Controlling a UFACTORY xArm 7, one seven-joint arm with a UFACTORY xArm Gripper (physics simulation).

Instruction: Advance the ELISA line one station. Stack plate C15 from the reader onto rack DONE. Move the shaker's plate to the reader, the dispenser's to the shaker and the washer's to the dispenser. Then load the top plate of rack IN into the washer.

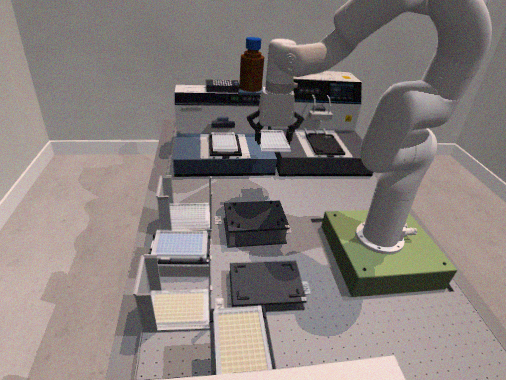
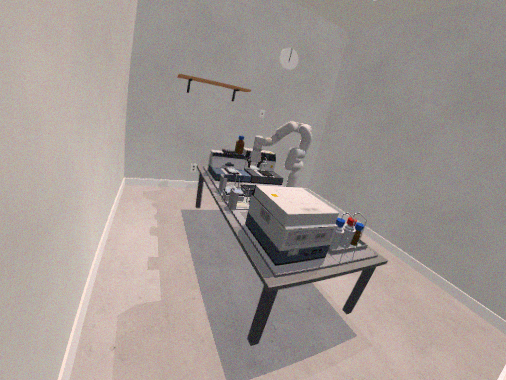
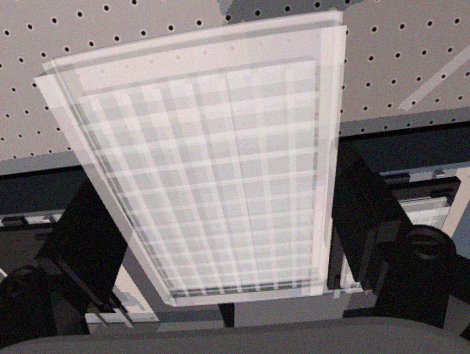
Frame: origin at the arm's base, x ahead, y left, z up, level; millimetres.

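Where they show: gripper, fingertip midpoint: [image 1: 273, 142] [image 2: 253, 168] [image 3: 220, 188]; arm's base, link origin: [image 1: 379, 238].
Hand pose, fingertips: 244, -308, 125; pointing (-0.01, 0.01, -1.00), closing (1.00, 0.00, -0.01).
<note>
Each offset is from my fingertips to the centre of the thing, as dx, dy, dz. "spot": to the spot under its first point.
My gripper [image 1: 274, 137] [image 3: 220, 188] is shut on a clear gridded plate {+0, -6, +5} [image 1: 275, 142] [image 3: 215, 165], one finger along each long side. It holds the plate in the air near the seam between a blue-based instrument {spot: +135, -94, -138} [image 1: 225, 166] and a dark-based instrument {spot: -223, -79, -140} [image 1: 325, 167]. Another clear plate {+133, -180, -88} [image 1: 224, 143] sits on the blue-based instrument. The dark-based instrument's black nest {spot: -238, -154, -86} [image 1: 325, 144] is bare. A clear plate {+263, +144, -149} [image 1: 190, 216] and a yellow-welled plate {+278, +446, -162} [image 1: 180, 308] stand in uprights at the left. A blue-welled plate {+275, +301, -115} [image 1: 180, 243] is between them. A yellow-welled plate {+165, +602, -50} [image 1: 241, 340] lies on a tray at the front. Labels are unreadable.
Two black platforms {spot: +73, +201, -117} [image 1: 256, 215] {spot: +78, +412, -144} [image 1: 267, 283] stand mid-table. The arm's green base [image 1: 400, 272] is at the right. A brown bottle {spot: +28, -312, +128} [image 1: 252, 71] stands above the blue-based instrument. A large white-topped instrument {+169, +888, -42} [image 2: 295, 205] and small bottles {-218, +1016, -54} [image 2: 350, 231] occupy the table's near end.
</note>
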